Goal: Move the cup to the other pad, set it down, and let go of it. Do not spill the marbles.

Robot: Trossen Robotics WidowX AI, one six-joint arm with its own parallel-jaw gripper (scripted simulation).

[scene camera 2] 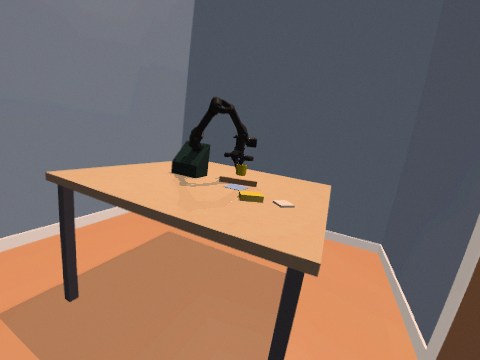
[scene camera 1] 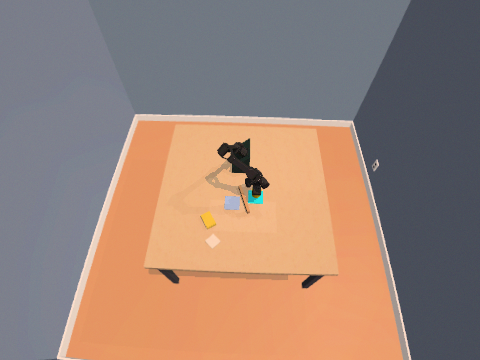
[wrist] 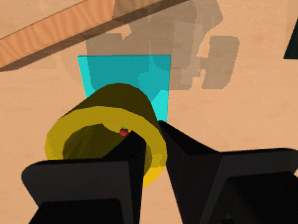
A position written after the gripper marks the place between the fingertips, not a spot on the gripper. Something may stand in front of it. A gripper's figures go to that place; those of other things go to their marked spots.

Labels:
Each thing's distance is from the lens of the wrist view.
gripper [wrist: 151, 125]: 0.11 m
yellow cup [wrist: 91, 129]: 0.12 m
cyan pad [wrist: 150, 73]: 0.16 m
The marked spots on the yellow cup and the cyan pad are 0.10 m apart.

